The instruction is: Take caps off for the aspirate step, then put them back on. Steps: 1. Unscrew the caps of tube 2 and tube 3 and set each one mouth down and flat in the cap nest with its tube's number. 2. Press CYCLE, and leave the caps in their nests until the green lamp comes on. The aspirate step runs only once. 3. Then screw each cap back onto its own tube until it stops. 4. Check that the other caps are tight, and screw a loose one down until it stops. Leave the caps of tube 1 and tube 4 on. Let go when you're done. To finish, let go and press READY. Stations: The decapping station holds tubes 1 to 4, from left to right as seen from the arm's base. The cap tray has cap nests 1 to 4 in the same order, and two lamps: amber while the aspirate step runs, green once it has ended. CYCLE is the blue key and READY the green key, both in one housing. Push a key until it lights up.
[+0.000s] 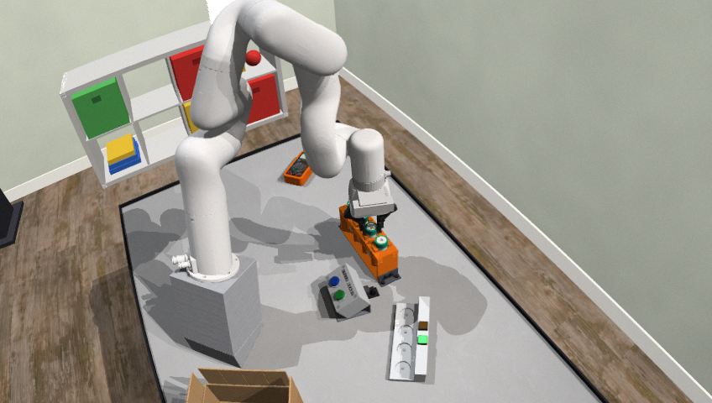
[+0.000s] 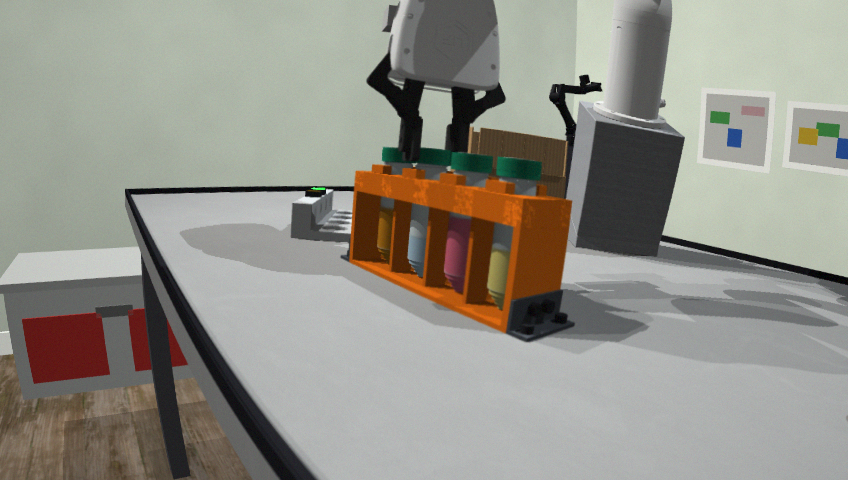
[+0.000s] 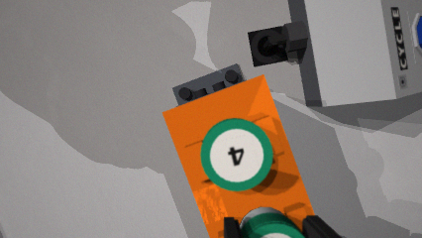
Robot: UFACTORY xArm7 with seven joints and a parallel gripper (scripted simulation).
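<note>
The tube 3 threaded neck is 1 cm below my hand. The rest, counted from my hand: cap 4: 5 cm to the right, 2 cm below; cap 2: 5 cm to the left, 2 cm below; cap 3: 1 cm below.
</note>
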